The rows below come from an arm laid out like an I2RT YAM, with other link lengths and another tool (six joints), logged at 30 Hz.
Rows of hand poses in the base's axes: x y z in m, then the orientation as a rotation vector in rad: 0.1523 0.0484 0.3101 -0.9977 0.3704 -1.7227; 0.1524 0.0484 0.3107 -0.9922 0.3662 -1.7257; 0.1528 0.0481 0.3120 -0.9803 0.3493 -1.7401; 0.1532 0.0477 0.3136 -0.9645 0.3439 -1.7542; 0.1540 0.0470 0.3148 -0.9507 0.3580 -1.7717; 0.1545 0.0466 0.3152 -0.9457 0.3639 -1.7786; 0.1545 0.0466 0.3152 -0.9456 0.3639 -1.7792; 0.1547 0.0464 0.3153 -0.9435 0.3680 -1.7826; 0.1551 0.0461 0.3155 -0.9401 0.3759 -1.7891; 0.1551 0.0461 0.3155 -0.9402 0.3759 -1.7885; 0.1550 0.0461 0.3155 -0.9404 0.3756 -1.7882; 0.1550 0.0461 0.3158 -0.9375 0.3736 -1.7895; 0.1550 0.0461 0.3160 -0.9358 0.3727 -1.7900; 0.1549 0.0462 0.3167 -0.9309 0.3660 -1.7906; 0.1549 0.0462 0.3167 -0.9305 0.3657 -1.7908; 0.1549 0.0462 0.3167 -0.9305 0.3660 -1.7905; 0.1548 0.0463 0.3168 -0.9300 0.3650 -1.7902; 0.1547 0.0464 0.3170 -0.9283 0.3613 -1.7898; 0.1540 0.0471 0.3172 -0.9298 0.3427 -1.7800; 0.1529 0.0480 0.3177 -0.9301 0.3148 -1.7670; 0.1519 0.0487 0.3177 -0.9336 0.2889 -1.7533; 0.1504 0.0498 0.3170 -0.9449 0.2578 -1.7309; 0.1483 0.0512 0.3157 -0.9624 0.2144 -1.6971; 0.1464 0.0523 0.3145 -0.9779 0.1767 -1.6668
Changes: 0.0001 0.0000 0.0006 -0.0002 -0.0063 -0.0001; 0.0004 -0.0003 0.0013 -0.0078 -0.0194 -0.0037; 0.0004 -0.0004 0.0016 0.0010 -0.0165 -0.0081; 0.0008 -0.0007 0.0012 0.0097 -0.0071 -0.0195; 0.0005 -0.0004 0.0004 0.0037 -0.0023 -0.0079; 0.0000 0.0000 0.0000 -0.0002 -0.0002 -0.0005; 0.0002 -0.0002 0.0001 0.0023 -0.0004 -0.0044; 0.0004 -0.0003 0.0002 0.0041 -0.0003 -0.0086; 0.0000 0.0000 0.0000 0.0002 0.0002 0.0005; -0.0001 0.0000 0.0000 -0.0002 0.0001 0.0004; 0.0000 0.0000 0.0003 0.0000 -0.0031 0.0000; 0.0000 0.0000 0.0002 0.0002 -0.0017 0.0001; -0.0001 0.0001 0.0007 -0.0014 -0.0064 0.0027; 0.0000 0.0000 0.0000 0.0000 -0.0004 0.0000; 0.0000 0.0000 0.0000 0.0003 0.0002 0.0001; -0.0001 0.0001 0.0001 -0.0002 -0.0007 0.0007; -0.0001 0.0001 0.0002 -0.0011 -0.0027 0.0020; -0.0007 0.0007 0.0002 -0.0082 -0.0051 0.0159; -0.0011 0.0009 0.0005 -0.0119 -0.0093 0.0225; -0.0010 0.0007 0.0000 -0.0125 -0.0061 0.0219; -0.0015 0.0011 -0.0007 -0.0174 -0.0011 0.0304; -0.0021 0.0014 -0.0013 -0.0251 0.0004 0.0441; -0.0019 0.0011 -0.0012 -0.0223 0.0009 0.0387
